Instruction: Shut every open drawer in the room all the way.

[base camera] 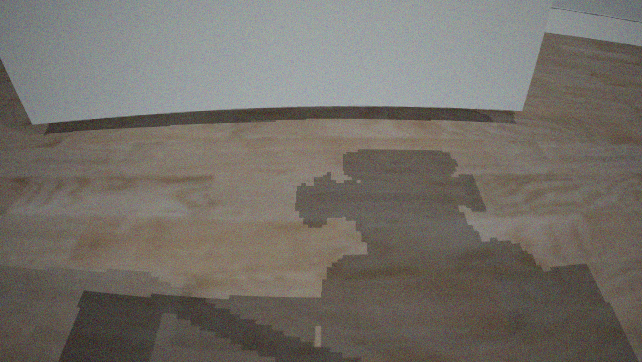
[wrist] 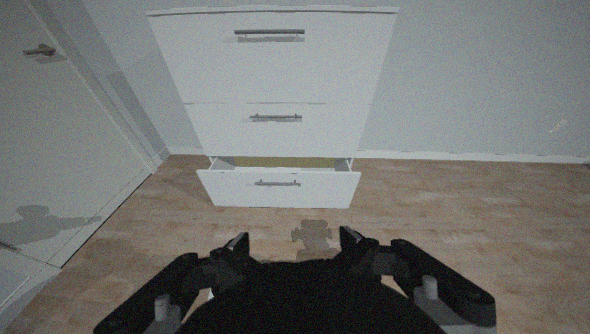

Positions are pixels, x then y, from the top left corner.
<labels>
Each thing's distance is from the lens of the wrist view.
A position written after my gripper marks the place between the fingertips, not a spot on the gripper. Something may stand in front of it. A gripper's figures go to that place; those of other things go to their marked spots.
my gripper (wrist: 294, 239): 16 cm
white door (wrist: 76, 162): 155 cm
white wall (wrist: 452, 87): 171 cm
</labels>
